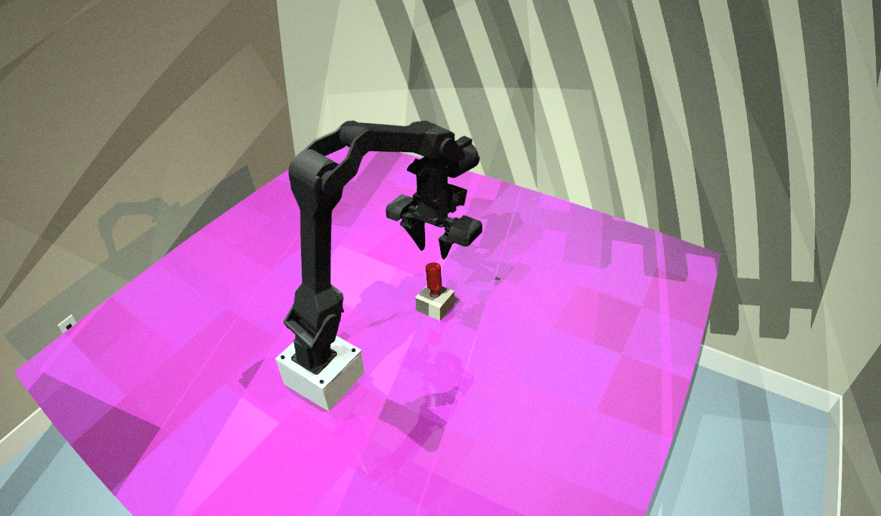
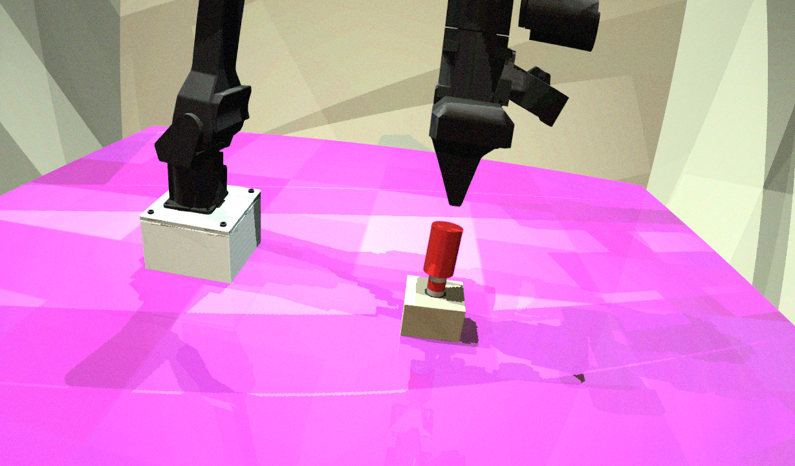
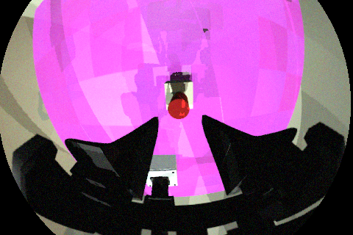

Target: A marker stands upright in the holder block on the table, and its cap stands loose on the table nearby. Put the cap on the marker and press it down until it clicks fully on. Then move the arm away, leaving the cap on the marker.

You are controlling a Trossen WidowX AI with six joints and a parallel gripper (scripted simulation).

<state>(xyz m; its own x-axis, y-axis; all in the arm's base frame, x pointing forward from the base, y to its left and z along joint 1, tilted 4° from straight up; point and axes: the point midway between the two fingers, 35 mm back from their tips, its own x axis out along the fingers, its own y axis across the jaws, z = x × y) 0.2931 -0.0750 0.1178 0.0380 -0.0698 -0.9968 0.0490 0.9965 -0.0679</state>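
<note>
My gripper tip is 60 mm above the red cap. Also, from my gripper tip: cream holder block: 120 mm below.
</note>
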